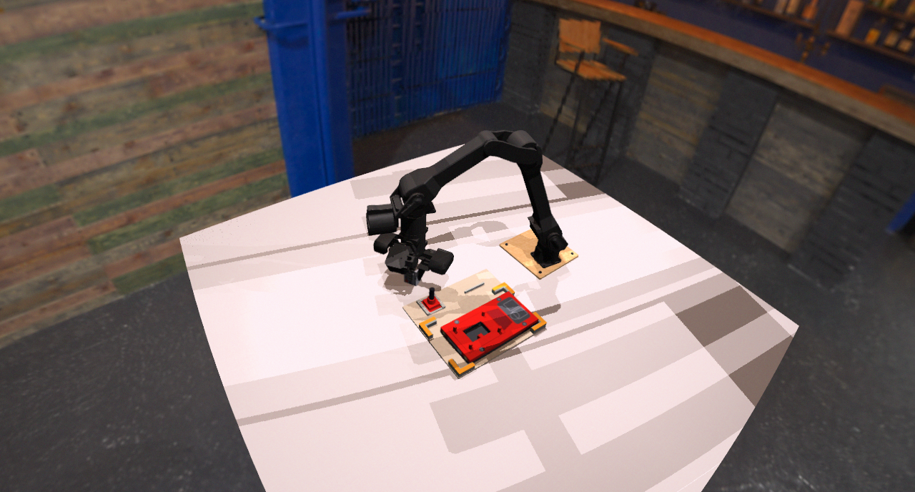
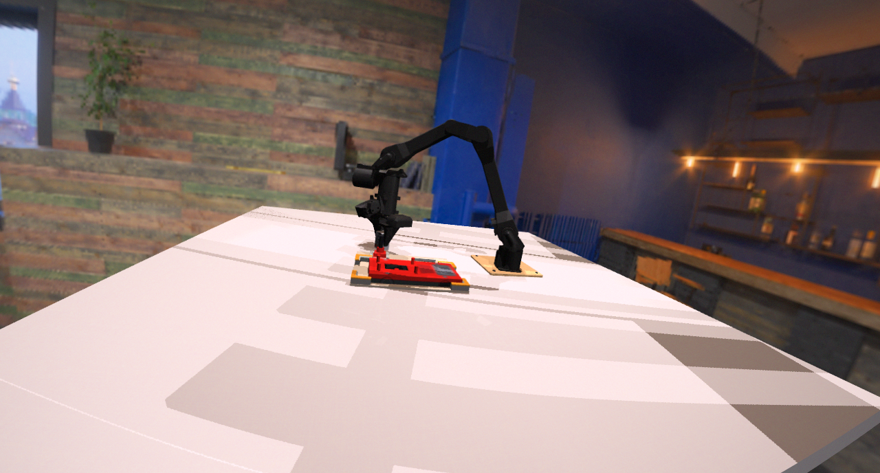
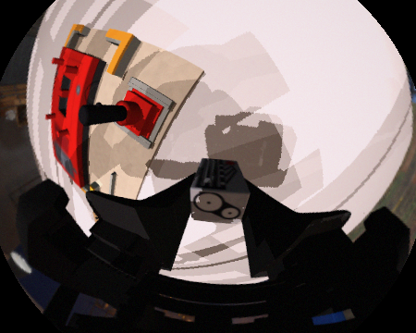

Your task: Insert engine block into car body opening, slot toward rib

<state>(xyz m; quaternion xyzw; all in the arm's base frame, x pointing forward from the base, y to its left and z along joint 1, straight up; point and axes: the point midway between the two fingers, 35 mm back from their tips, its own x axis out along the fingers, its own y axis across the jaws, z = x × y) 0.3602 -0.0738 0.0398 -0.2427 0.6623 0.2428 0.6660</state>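
The black upright peg lies 100 mm to the left of my gripper tip and 20 mm above it. From my gripper tip the other things lie so: grey finned engine block (10 mm behind, 10 mm above).
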